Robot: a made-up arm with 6 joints. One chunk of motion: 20 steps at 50 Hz.
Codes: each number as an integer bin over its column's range. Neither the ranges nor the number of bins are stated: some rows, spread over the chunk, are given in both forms.
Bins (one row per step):
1: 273 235 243 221 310 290
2: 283 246 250 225 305 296
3: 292 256 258 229 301 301
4: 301 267 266 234 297 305
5: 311 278 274 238 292 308
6: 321 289 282 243 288 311
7: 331 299 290 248 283 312
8: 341 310 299 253 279 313
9: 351 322 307 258 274 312
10: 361 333 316 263 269 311
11: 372 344 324 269 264 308
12: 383 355 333 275 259 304
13: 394 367 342 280 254 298
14: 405 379 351 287 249 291
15: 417 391 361 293 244 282
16: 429 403 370 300 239 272
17: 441 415 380 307 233 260
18: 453 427 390 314 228 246
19: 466 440 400 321 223 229
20: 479 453 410 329 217 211
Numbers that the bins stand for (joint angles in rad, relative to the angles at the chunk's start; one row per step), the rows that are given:
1: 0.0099 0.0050 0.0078 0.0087 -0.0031 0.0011
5: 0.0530 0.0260 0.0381 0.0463 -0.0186 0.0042
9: 0.0984 0.0475 0.0704 0.0905 -0.0341 0.0050
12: 0.1347 0.0637 0.0958 0.1281 -0.0470 0.0035
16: 0.1869 0.0872 0.1320 0.1834 -0.0642 -0.0021
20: 0.2437 0.1116 0.1712 0.2475 -0.0832 -0.0128
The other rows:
2: 0.0212 0.0104 0.0146 0.0176 -0.0074 0.0021
3: 0.0314 0.0152 0.0224 0.0264 -0.0108 0.0030
4: 0.0416 0.0206 0.0303 0.0375 -0.0143 0.0037
6: 0.0643 0.0314 0.0459 0.0574 -0.0220 0.0048
7: 0.0757 0.0363 0.0538 0.0684 -0.0263 0.0050
8: 0.0870 0.0417 0.0626 0.0795 -0.0298 0.0051
10: 0.1097 0.0529 0.0792 0.1016 -0.0384 0.0048
11: 0.1222 0.0583 0.0870 0.1149 -0.0427 0.0042
13: 0.1472 0.0695 0.1046 0.1392 -0.0513 0.0025
14: 0.1597 0.0754 0.1134 0.1547 -0.0556 0.0013
15: 0.1733 0.0813 0.1232 0.1679 -0.0599 -0.0003
17: 0.2005 0.0930 0.1418 0.1989 -0.0694 -0.0042
18: 0.2142 0.0989 0.1516 0.2144 -0.0737 -0.0067
19: 0.2289 0.1053 0.1614 0.2298 -0.0780 -0.0097

